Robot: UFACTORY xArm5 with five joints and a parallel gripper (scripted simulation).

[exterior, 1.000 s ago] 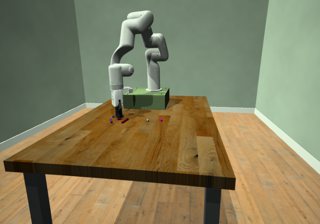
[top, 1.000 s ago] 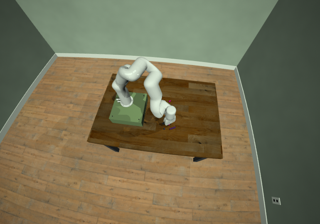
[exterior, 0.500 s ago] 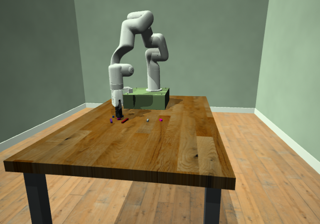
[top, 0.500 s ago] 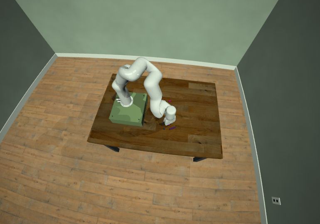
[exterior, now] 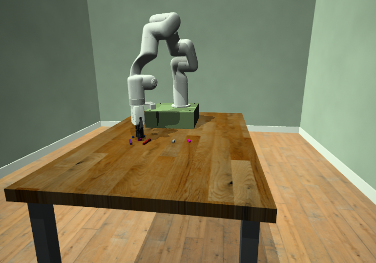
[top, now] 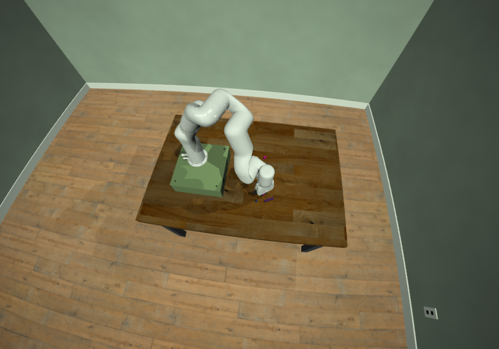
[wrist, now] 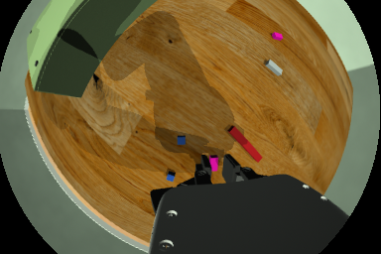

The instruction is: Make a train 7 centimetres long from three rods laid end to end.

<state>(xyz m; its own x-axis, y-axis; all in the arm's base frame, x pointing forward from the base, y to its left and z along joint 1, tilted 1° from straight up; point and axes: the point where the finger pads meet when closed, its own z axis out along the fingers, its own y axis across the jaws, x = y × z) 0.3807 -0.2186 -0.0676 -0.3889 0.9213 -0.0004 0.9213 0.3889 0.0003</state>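
Right now my hand is 30 mm short of the purple rod, 40 mm to the left of it and 30 mm above it. The rest, counted from my hand: red rod: 40 mm ahead, 40 mm to the left, 30 mm below; grey rod: 40 mm ahead, 170 mm to the left, 30 mm below.
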